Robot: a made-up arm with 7 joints.
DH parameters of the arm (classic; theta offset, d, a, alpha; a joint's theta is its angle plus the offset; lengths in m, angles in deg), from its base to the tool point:
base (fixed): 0 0.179 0 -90
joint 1: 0 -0.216 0.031 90
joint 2: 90 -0.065 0.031 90
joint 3: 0 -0.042 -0.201 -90
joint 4: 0 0.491 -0.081 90
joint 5: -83.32 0 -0.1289 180
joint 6: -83.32 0.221 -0.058 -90
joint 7: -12.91 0 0.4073 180
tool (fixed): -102.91 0.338 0 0
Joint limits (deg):
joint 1: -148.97..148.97
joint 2: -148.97..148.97
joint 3: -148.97..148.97
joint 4: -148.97..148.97
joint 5: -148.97..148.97
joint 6: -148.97..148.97
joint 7: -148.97..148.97
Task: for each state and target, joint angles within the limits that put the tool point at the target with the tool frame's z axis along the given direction. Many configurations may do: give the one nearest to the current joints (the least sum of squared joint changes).
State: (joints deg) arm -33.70 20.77 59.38 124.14 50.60 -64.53 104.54
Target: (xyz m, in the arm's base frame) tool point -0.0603 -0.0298 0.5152 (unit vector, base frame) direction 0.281 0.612 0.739
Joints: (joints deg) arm -58.01 -16.65 15.98 145.28 59.02 -35.30 138.43
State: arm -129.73 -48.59 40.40 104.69 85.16 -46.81 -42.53
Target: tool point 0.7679 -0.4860 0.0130 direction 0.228 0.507 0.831
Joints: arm -127.29 -65.17 39.84 69.66 90.76 -104.11 -50.58
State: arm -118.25 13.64 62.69 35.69 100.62 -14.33 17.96
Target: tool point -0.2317 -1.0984 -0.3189 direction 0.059 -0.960 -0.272
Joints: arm -105.20 -16.79 47.39 0.97 58.46 16.68 24.75
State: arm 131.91 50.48 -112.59 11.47 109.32 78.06 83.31
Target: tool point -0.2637 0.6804 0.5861 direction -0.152 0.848 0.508
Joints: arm 120.03 22.96 -145.60 -0.44 88.03 55.13 83.26
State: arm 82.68 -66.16 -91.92 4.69 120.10 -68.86 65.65
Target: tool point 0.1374 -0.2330 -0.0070 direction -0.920 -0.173 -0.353
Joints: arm 63.29 -57.76 -78.73 -5.78 148.97 -99.71 77.91
